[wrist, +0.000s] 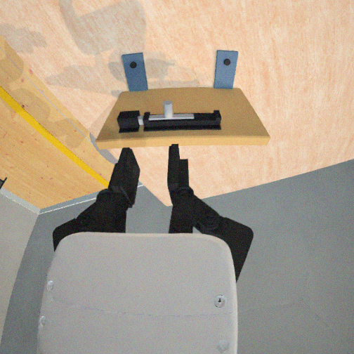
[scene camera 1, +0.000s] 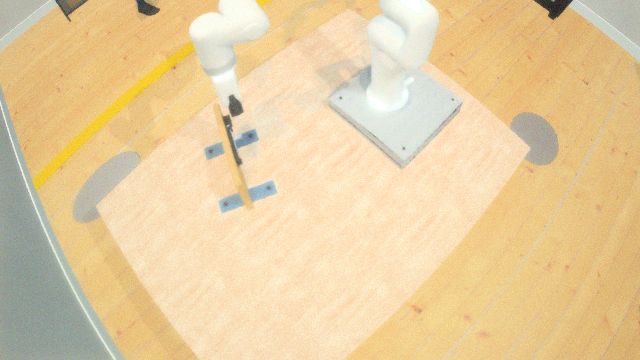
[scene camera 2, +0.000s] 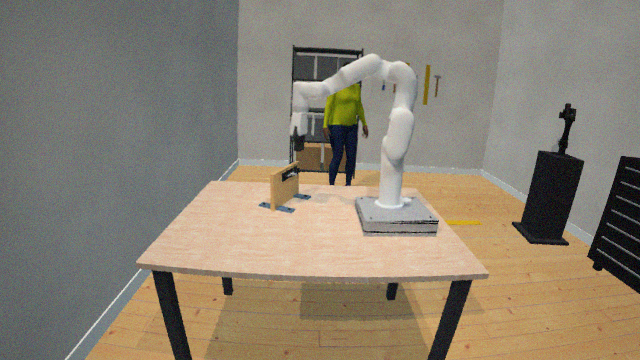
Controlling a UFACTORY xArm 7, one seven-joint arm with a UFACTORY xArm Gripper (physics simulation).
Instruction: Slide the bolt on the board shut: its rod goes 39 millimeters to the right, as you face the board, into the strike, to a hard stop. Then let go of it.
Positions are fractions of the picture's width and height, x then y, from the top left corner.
Scene:
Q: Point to a bolt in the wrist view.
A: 0.37,0.34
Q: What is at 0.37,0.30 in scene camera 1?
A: My gripper.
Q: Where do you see an upright wooden board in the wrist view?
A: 0.68,0.35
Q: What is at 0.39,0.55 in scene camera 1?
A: An upright wooden board.

